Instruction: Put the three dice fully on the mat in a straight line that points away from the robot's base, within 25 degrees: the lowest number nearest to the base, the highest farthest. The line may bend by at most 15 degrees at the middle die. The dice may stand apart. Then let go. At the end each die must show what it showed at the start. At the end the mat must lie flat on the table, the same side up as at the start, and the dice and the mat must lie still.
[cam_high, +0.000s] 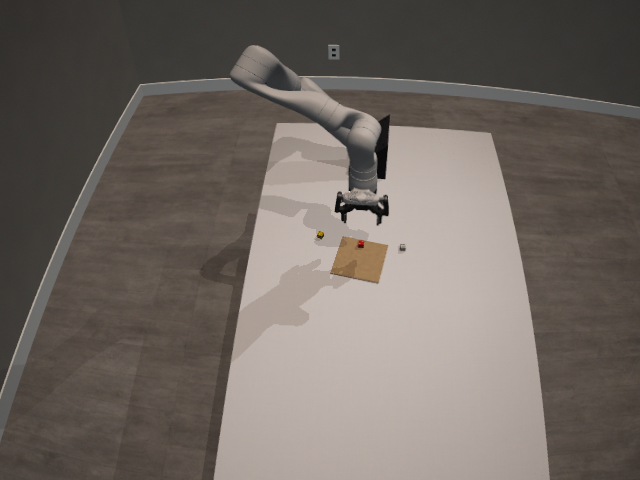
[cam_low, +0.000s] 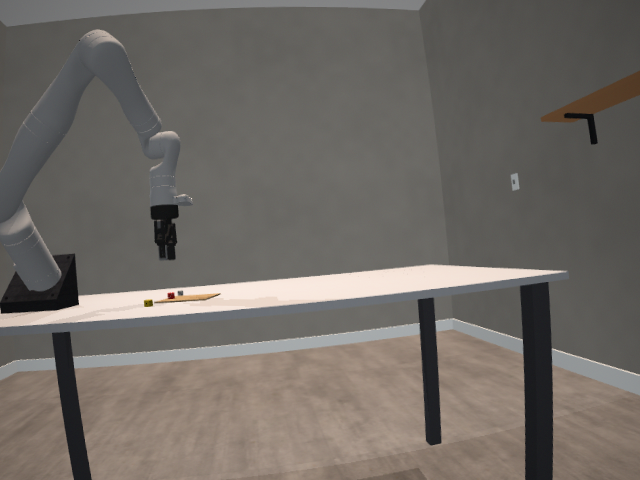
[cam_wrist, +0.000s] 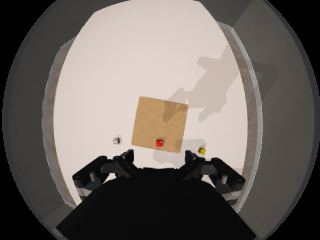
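The yellow die lies 120 mm to the right of my hand, 110 mm below it and 50 mm behind it. Also, from my hand: square mat 110 mm below, 50 mm ahead, 10 mm to the right; red die 100 mm below; white die 130 mm to the left, 110 mm below, 20 mm ahead.
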